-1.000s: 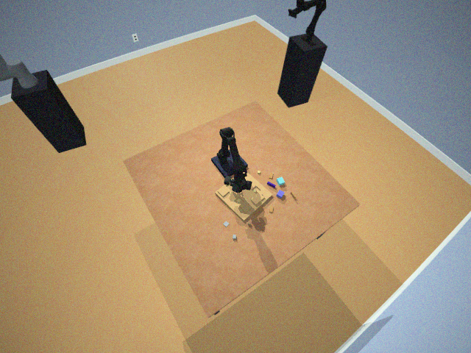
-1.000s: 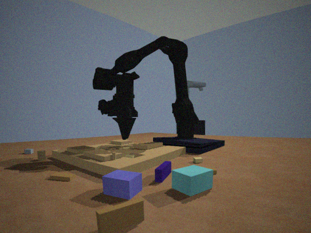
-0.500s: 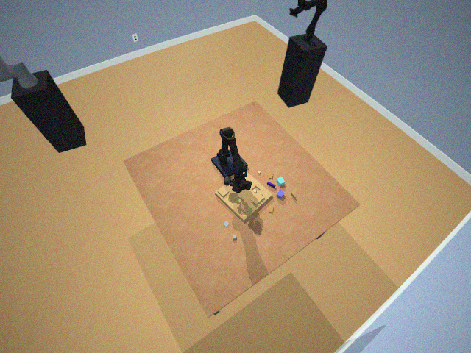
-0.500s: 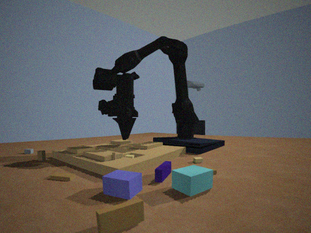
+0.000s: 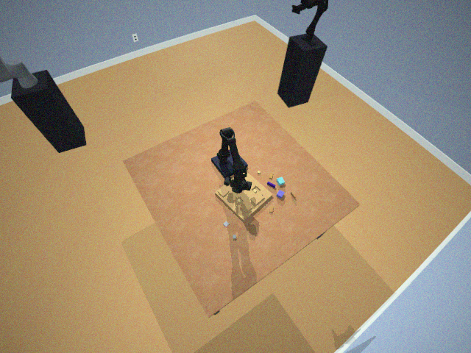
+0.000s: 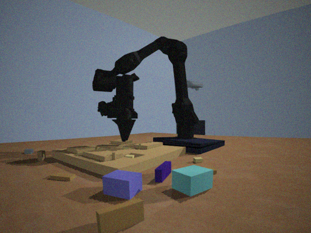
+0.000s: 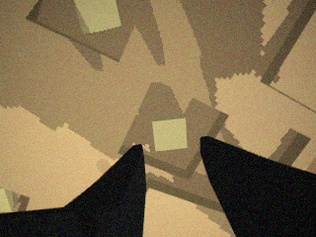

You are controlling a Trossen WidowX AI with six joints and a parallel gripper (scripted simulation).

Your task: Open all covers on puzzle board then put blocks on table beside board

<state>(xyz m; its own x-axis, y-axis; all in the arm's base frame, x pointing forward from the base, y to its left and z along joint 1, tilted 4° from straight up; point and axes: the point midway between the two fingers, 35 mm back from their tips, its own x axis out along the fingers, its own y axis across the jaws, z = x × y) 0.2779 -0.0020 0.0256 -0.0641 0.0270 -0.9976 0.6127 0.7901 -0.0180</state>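
Now: gripper tip 4 cm short of the tan puzzle board, 2 cm to the right of it and 2 cm above it. The rest, counted from my gripper tip: small grey block: 30 cm ahead, 15 cm to the right, 4 cm below; then dark purple block: 4 cm ahead, 26 cm to the left, 3 cm below; then cyan block: 5 cm ahead, 33 cm to the left, 3 cm below.
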